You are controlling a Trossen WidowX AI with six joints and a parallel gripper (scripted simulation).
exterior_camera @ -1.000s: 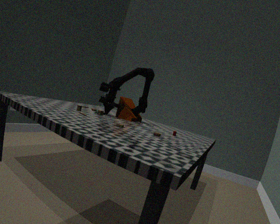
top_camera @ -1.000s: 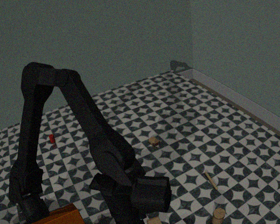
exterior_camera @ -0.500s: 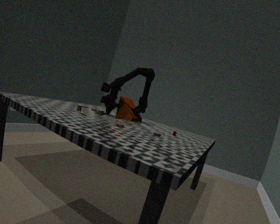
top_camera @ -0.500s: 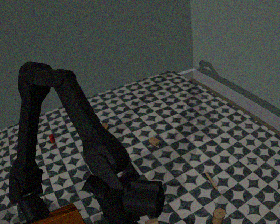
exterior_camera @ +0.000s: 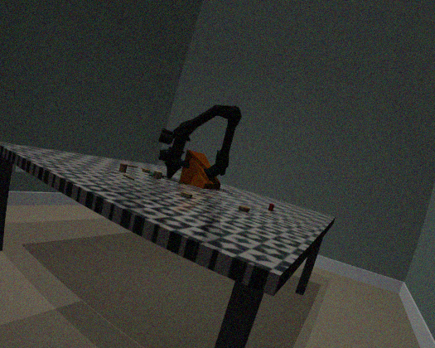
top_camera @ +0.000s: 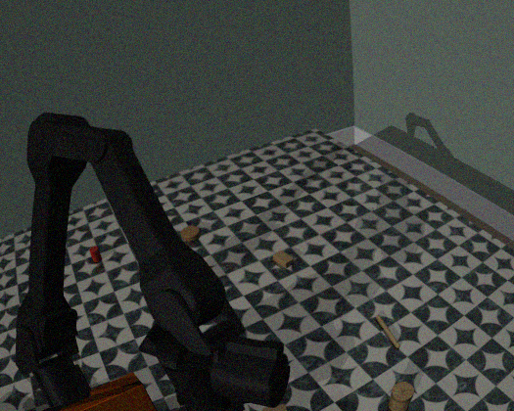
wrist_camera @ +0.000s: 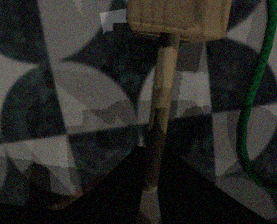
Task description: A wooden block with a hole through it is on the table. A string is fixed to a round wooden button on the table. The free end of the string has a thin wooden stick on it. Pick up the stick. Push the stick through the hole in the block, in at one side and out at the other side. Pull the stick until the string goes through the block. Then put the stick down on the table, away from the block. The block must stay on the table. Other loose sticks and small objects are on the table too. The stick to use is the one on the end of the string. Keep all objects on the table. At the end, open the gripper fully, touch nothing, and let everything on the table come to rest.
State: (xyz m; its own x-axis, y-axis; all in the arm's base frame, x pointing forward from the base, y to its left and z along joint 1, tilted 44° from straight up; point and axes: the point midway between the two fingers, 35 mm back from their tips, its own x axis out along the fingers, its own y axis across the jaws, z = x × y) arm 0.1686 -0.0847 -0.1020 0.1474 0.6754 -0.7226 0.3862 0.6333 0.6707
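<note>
Now: gripper tip 4 cm short of the thin wooden stick, 2 cm to the left of it and 1 cm below it. Round my gripper tip: round wooden button (4 cm behind, 16 cm to the right); wooden cylinder (21 cm ahead, 12 cm to the right, 1 cm above); tan wooden block (6 cm ahead, 3 cm to the right, 1 cm above).
</note>
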